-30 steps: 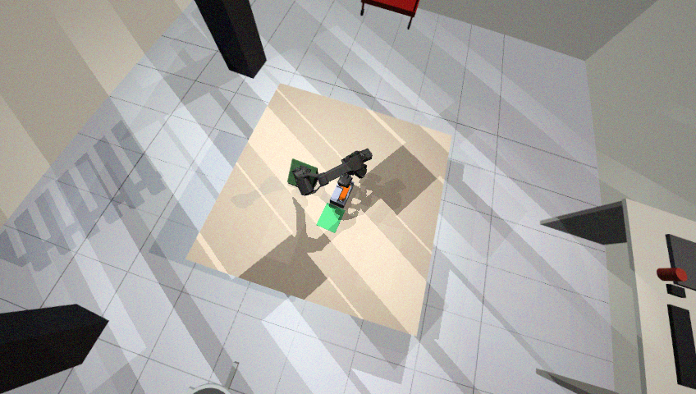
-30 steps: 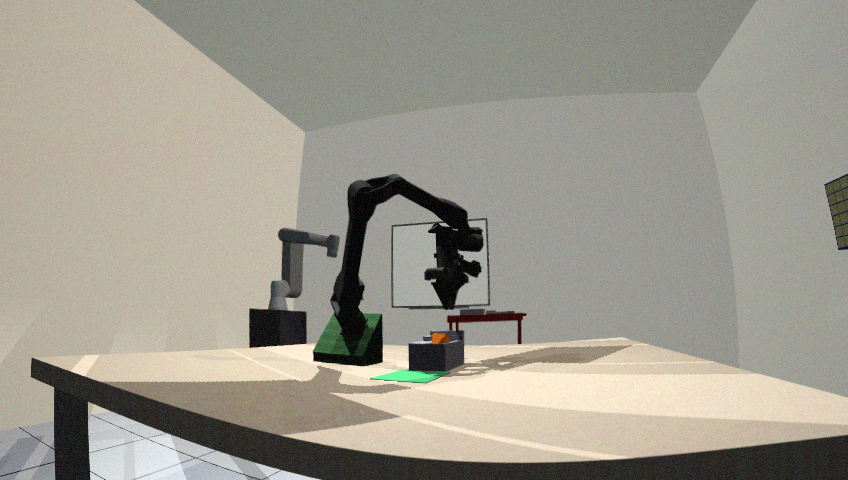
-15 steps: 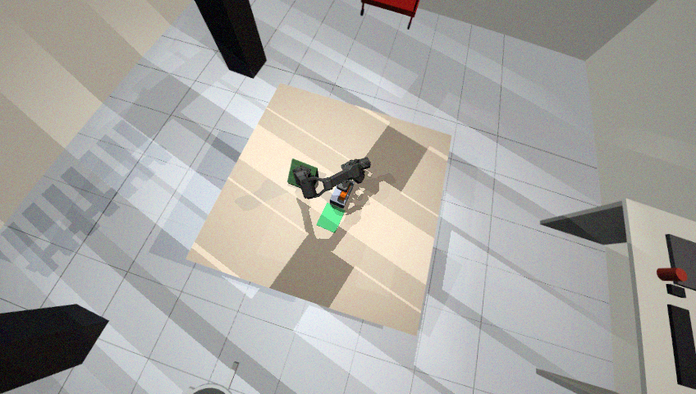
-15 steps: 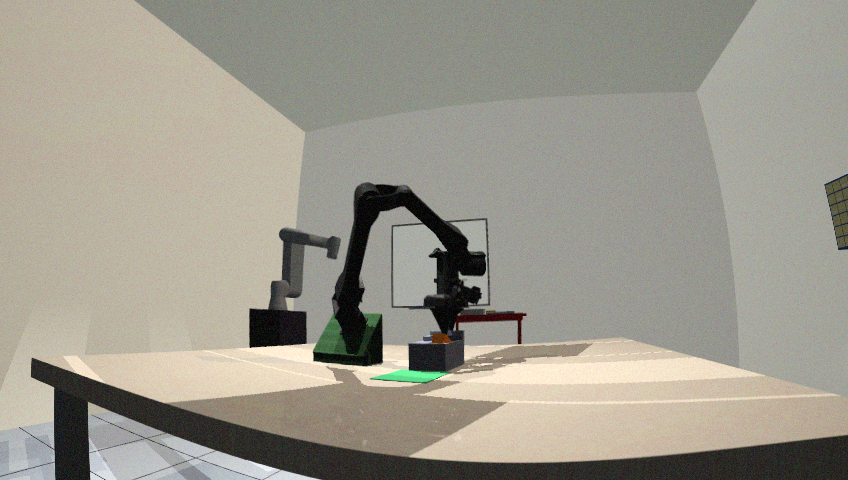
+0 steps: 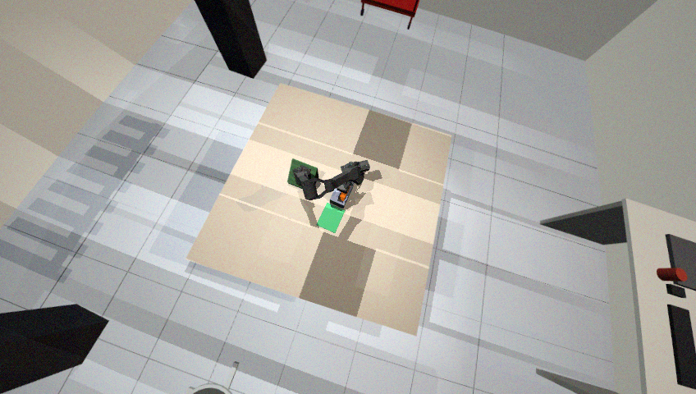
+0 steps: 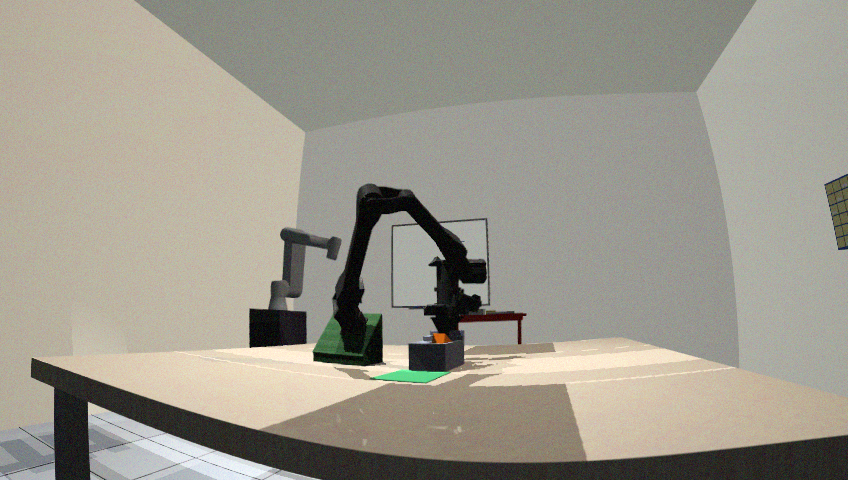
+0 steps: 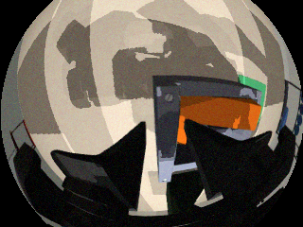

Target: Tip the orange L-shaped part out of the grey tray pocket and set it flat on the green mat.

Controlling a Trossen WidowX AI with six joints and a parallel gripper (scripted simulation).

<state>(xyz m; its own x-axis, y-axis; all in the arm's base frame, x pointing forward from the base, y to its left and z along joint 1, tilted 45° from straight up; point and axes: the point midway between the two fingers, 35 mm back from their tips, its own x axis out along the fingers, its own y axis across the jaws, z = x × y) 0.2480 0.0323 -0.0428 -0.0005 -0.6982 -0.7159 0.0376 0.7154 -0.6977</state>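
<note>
Right now the green mat is 10 mm behind my gripper tip, 220 mm to the right of it and 70 mm below it.
</note>
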